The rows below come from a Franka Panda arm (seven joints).
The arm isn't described. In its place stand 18 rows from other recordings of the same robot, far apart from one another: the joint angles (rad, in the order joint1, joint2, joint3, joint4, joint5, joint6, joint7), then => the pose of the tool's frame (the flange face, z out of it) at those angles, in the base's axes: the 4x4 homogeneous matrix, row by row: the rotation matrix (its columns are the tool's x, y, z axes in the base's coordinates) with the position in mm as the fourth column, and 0 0 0 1 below.
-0.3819, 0.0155, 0.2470, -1.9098, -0.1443, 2.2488, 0.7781 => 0.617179 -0.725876 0.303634 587.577; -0.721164 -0.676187 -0.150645 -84.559; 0.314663 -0.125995 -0.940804 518.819; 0 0 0 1
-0.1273, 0.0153, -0.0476, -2.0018, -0.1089, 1.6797, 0.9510 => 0.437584 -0.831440 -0.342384 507.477; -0.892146 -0.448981 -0.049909 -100.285; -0.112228 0.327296 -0.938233 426.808; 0 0 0 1
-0.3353, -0.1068, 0.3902, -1.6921, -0.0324, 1.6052, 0.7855 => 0.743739 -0.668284 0.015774 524.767; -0.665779 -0.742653 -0.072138 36.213; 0.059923 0.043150 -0.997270 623.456; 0 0 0 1
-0.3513, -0.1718, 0.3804, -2.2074, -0.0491, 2.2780, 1.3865 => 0.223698 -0.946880 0.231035 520.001; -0.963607 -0.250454 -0.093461 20.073; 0.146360 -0.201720 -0.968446 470.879; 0 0 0 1
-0.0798, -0.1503, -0.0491, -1.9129, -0.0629, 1.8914, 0.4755 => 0.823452 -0.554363 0.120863 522.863; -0.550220 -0.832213 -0.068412 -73.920; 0.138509 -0.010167 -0.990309 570.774; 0 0 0 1
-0.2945, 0.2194, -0.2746, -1.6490, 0.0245, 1.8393, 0.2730 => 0.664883 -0.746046 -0.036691 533.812; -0.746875 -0.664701 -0.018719 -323.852; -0.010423 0.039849 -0.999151 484.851; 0 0 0 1
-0.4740, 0.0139, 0.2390, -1.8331, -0.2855, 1.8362, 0.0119 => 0.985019 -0.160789 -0.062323 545.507; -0.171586 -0.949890 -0.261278 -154.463; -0.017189 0.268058 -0.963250 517.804; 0 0 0 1
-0.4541, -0.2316, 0.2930, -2.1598, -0.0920, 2.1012, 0.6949 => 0.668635 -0.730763 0.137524 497.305; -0.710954 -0.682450 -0.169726 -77.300; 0.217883 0.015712 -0.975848 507.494; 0 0 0 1
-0.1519, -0.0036, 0.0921, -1.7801, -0.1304, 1.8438, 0.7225 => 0.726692 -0.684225 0.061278 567.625; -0.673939 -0.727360 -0.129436 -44.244; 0.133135 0.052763 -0.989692 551.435; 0 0 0 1
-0.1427, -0.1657, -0.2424, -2.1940, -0.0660, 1.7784, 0.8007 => 0.383425 -0.891122 -0.242667 432.113; -0.909401 -0.410128 0.069177 -184.054; -0.161170 0.194157 -0.967640 434.868; 0 0 0 1
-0.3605, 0.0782, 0.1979, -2.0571, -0.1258, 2.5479, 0.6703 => 0.658388 -0.643613 0.390240 590.828; -0.656225 -0.744770 -0.121189 -97.345; 0.368638 -0.176296 -0.912703 443.953; 0 0 0 1
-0.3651, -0.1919, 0.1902, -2.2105, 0.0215, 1.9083, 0.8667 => 0.489467 -0.864499 -0.114299 472.095; -0.869919 -0.493171 0.004804 -79.250; -0.060522 0.097080 -0.993435 449.263; 0 0 0 1
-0.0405, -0.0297, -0.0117, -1.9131, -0.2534, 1.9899, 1.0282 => 0.536104 -0.837822 0.103181 561.745; -0.805498 -0.544284 -0.234366 -44.957; 0.252517 0.042532 -0.966657 516.554; 0 0 0 1
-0.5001, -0.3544, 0.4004, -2.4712, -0.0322, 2.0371, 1.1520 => 0.307242 -0.943476 -0.124318 417.769; -0.945861 -0.288397 -0.148907 -43.361; 0.104638 0.163338 -0.981005 404.153; 0 0 0 1
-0.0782, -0.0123, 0.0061, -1.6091, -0.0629, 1.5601, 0.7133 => 0.707721 -0.705297 -0.041079 546.730; -0.706364 -0.705290 -0.060127 -46.269; 0.013435 0.071570 -0.997345 612.536; 0 0 0 1
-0.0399, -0.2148, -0.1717, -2.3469, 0.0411, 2.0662, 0.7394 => 0.565446 -0.823138 -0.052101 453.168; -0.818755 -0.567816 0.085007 -96.215; -0.099556 -0.005409 -0.995017 410.847; 0 0 0 1
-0.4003, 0.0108, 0.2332, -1.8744, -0.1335, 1.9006, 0.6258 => 0.731360 -0.681987 -0.002497 556.814; -0.676887 -0.725434 -0.124777 -104.175; 0.083285 0.092947 -0.992182 502.919; 0 0 0 1
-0.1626, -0.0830, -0.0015, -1.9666, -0.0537, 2.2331, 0.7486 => 0.582917 -0.741932 0.331278 558.231; -0.760933 -0.641442 -0.097639 -94.107; 0.284937 -0.195165 -0.938468 544.725; 0 0 0 1
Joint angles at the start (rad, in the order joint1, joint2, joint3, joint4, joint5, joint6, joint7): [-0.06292, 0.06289, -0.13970, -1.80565, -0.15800, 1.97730, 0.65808]
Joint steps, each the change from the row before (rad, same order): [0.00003, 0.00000, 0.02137, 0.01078, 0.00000, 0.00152, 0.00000]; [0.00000, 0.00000, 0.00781, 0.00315, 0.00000, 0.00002, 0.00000]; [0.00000, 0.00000, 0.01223, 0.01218, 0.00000, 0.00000, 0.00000]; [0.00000, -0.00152, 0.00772, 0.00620, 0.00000, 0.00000, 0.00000]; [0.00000, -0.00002, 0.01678, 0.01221, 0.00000, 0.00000, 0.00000]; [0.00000, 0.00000, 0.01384, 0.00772, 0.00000, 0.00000, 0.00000]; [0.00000, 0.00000, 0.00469, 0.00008, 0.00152, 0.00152, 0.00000]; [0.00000, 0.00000, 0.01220, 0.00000, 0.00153, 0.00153, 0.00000]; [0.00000, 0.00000, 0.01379, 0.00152, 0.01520, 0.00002, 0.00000]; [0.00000, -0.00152, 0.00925, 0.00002, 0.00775, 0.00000, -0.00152]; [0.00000, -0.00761, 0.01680, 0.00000, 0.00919, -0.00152, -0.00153]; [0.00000, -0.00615, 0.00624, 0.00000, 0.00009, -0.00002, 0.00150]
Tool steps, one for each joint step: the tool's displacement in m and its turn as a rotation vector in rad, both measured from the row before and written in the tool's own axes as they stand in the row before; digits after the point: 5 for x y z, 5 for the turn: [-0.00467, -0.01083, -0.00697, 0.01183, 0.01038, -0.01927]; [-0.00187, -0.00391, -0.00212, 0.00360, 0.00269, -0.00713]; [-0.00159, -0.00644, -0.00673, 0.00972, 0.01007, -0.01011]; [-0.00131, -0.00378, -0.00446, 0.00632, 0.00625, -0.00633]; [-0.00306, -0.00864, -0.00714, 0.01109, 0.00996, -0.01445]; [-0.00296, -0.00704, -0.00477, 0.00794, 0.00620, -0.01223]; [-0.00141, -0.00245, -0.00056, 0.00333, 0.00036, -0.00390]; [-0.00383, -0.00607, -0.00114, 0.00532, 0.00017, -0.01114]; [-0.00472, -0.00749, -0.00185, 0.01554, -0.00757, -0.00702]; [-0.00335, -0.00465, -0.00163, 0.00892, -0.00340, -0.00715]; [-0.00629, -0.00747, -0.00576, 0.01438, -0.00081, -0.01319]; [-0.00233, -0.00228, -0.00422, 0.00510, 0.00470, -0.00381]
